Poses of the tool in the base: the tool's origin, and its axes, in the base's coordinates. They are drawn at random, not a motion.
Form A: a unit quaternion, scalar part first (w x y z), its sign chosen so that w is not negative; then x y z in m.
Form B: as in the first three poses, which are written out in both.
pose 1, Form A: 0.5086, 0.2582, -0.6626, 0.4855, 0.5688, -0.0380, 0.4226
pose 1, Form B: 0.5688, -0.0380, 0.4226, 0.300, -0.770, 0.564, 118.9
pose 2, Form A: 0.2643, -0.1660, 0.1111, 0.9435, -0.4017, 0.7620, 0.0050
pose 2, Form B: -0.4017, 0.7620, 0.0050, -0.172, 0.115, 0.978, 149.3
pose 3, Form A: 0.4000, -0.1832, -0.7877, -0.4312, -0.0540, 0.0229, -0.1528
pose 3, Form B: -0.0540, 0.0229, -0.1528, -0.200, -0.859, -0.470, 132.8
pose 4, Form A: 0.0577, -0.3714, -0.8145, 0.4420, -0.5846, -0.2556, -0.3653
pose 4, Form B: -0.5846, -0.2556, -0.3653, -0.372, -0.816, 0.443, 173.4
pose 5, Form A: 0.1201, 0.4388, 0.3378, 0.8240, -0.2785, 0.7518, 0.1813
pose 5, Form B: -0.2785, 0.7518, 0.1813, 0.442, 0.340, 0.830, 166.2
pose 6, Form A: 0.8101, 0.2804, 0.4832, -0.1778, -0.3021, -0.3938, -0.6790
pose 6, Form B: -0.3021, -0.3938, -0.6790, 0.478, 0.824, -0.303, 71.8
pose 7, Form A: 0.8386, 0.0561, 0.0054, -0.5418, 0.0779, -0.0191, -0.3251
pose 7, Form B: 0.0779, -0.0191, -0.3251, 0.103, 0.010, -0.995, 66.0
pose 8, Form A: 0.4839, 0.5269, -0.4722, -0.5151, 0.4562, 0.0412, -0.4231
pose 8, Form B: 0.4562, 0.0412, -0.4231, 0.602, -0.540, -0.589, 122.1
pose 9, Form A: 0.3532, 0.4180, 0.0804, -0.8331, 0.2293, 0.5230, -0.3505
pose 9, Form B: 0.2293, 0.5230, -0.3505, 0.447, 0.086, -0.890, 138.6
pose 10, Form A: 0.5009, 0.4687, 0.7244, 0.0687, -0.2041, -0.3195, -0.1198
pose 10, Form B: -0.2041, -0.3195, -0.1198, 0.542, 0.837, 0.079, 119.9
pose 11, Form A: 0.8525, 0.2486, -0.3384, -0.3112, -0.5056, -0.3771, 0.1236
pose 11, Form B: -0.5056, -0.3771, 0.1236, 0.476, -0.647, -0.595, 63.0
